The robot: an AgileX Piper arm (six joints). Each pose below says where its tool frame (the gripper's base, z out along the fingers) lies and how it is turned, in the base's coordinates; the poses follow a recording.
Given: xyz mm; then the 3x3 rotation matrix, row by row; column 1 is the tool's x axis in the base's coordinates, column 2 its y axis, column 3 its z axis. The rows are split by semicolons.
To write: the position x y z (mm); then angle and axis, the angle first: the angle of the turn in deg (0 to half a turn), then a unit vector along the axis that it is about. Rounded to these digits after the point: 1 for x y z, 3 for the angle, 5 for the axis.
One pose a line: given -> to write
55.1 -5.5 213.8; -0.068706 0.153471 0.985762; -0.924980 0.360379 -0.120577; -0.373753 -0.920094 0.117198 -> 55.1 -5.5 213.8 107.191 -0.41845 0.71155 -0.56444
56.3 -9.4 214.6; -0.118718 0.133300 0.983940; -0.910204 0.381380 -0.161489; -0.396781 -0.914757 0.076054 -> 56.3 -9.4 214.6 109.308 -0.39908 0.73150 -0.55285
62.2 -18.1 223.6; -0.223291 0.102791 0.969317; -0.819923 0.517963 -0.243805; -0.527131 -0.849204 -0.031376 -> 62.2 -18.1 223.6 111.614 -0.32559 0.80481 -0.49625
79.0 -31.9 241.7; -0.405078 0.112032 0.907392; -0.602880 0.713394 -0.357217; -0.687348 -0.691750 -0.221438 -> 79.0 -31.9 241.7 117.165 -0.18800 0.89623 -0.40178
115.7 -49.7 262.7; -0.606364 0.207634 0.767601; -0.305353 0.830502 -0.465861; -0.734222 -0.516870 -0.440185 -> 115.7 -49.7 262.7 127.447 -0.03213 0.94583 -0.32307
